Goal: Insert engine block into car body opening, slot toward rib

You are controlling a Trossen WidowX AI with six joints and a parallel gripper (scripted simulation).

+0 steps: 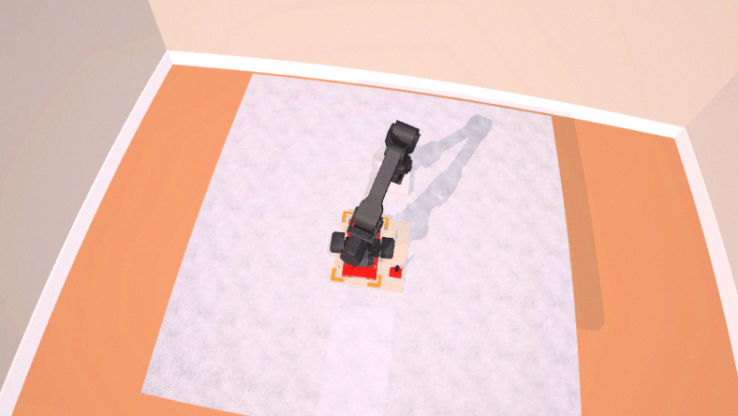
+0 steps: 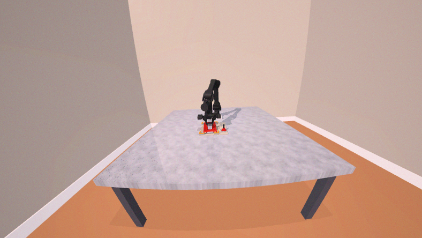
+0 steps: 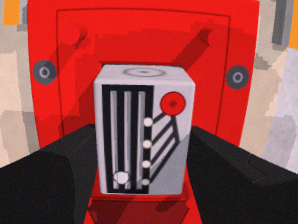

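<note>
Right now my gripper tip is 1 cm above the engine block.
</note>
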